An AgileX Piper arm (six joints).
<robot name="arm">
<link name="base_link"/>
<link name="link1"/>
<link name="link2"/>
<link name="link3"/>
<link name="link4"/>
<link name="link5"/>
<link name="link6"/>
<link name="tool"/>
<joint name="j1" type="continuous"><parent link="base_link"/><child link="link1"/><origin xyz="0.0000 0.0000 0.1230" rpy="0.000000 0.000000 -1.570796"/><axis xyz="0 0 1"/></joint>
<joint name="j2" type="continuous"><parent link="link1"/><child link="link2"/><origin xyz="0.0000 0.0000 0.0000" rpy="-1.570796 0.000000 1.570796"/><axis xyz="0 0 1"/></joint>
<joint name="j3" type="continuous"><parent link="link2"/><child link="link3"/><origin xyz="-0.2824 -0.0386 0.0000" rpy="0.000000 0.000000 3.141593"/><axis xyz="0 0 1"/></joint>
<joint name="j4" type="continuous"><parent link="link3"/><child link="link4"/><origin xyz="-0.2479 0.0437 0.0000" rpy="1.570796 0.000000 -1.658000"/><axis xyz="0 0 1"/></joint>
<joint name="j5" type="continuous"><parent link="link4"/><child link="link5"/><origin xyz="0.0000 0.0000 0.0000" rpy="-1.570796 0.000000 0.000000"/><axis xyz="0 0 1"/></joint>
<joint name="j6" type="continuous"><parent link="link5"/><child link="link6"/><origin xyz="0.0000 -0.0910 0.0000" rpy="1.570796 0.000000 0.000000"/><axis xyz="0 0 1"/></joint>
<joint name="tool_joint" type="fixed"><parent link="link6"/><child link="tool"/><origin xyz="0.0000 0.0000 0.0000" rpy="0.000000 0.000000 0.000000"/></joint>
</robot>
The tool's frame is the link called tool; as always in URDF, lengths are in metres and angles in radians. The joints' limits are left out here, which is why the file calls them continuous.
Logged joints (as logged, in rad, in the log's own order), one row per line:
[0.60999 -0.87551 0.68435 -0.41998 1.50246 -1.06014]
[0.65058 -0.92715 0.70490 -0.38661 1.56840 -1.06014]
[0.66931 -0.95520 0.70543 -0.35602 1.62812 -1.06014]
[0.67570 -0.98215 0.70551 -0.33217 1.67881 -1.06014]
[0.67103 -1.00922 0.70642 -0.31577 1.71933 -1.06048]
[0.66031 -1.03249 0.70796 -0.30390 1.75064 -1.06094]
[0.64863 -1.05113 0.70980 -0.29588 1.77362 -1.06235]
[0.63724 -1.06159 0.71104 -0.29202 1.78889 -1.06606]
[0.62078 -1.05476 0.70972 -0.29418 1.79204 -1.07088]
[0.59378 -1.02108 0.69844 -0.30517 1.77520 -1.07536]
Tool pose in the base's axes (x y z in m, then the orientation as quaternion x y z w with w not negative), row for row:
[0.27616 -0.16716 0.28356 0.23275 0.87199 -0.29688 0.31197]
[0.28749 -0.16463 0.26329 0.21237 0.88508 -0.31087 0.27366]
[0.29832 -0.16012 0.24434 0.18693 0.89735 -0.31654 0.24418]
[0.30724 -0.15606 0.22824 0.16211 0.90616 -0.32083 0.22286]
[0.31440 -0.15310 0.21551 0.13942 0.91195 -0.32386 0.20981]
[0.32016 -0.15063 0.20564 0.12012 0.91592 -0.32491 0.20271]
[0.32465 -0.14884 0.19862 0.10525 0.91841 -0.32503 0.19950]
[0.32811 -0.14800 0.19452 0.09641 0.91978 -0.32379 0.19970]
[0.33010 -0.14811 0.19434 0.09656 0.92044 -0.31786 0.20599]
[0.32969 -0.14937 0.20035 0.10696 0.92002 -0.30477 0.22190]
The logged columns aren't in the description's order. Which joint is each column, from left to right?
Columns, left to right: j5, j4, j6, j1, j2, j3.
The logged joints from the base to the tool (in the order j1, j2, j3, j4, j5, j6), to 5 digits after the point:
[-0.41998 1.50246 -1.06014 -0.87551 0.60999 0.68435]
[-0.38661 1.56840 -1.06014 -0.92715 0.65058 0.70490]
[-0.35602 1.62812 -1.06014 -0.95520 0.66931 0.70543]
[-0.33217 1.67881 -1.06014 -0.98215 0.67570 0.70551]
[-0.31577 1.71933 -1.06048 -1.00922 0.67103 0.70642]
[-0.30390 1.75064 -1.06094 -1.03249 0.66031 0.70796]
[-0.29588 1.77362 -1.06235 -1.05113 0.64863 0.70980]
[-0.29202 1.78889 -1.06606 -1.06159 0.63724 0.71104]
[-0.29418 1.79204 -1.07088 -1.05476 0.62078 0.70972]
[-0.30517 1.77520 -1.07536 -1.02108 0.59378 0.69844]

